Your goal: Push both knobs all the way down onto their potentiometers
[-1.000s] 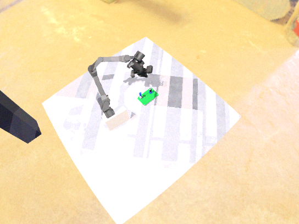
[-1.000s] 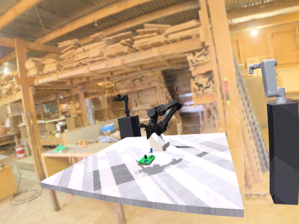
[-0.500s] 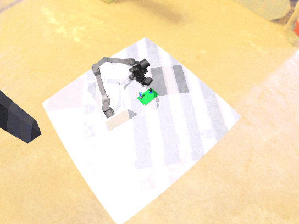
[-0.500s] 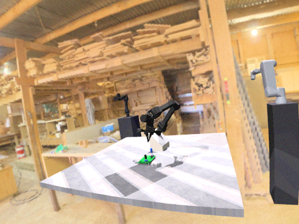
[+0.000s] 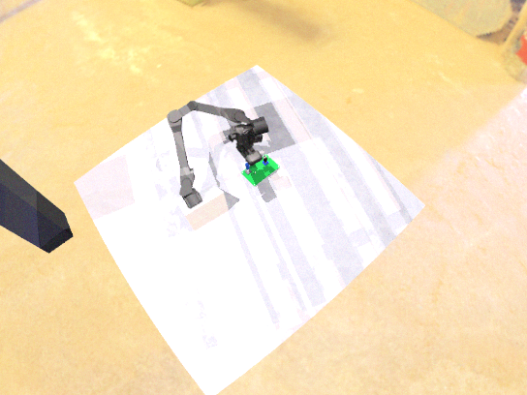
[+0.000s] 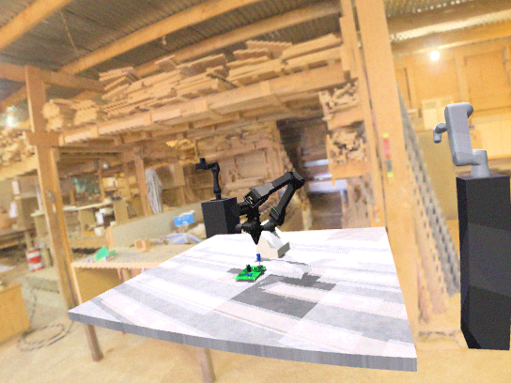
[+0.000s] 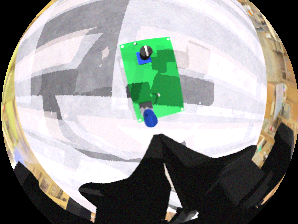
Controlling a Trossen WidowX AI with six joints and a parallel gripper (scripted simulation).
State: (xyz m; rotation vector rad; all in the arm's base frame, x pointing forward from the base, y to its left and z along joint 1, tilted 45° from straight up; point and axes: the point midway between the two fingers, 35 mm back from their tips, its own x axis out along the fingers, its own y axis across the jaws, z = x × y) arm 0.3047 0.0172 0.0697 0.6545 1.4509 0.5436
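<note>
The blue knob is 60 mm below my gripper tip. From my gripper tip the other things lie so: black knob (90 mm ahead, 10 mm to the right, 80 mm below).
</note>
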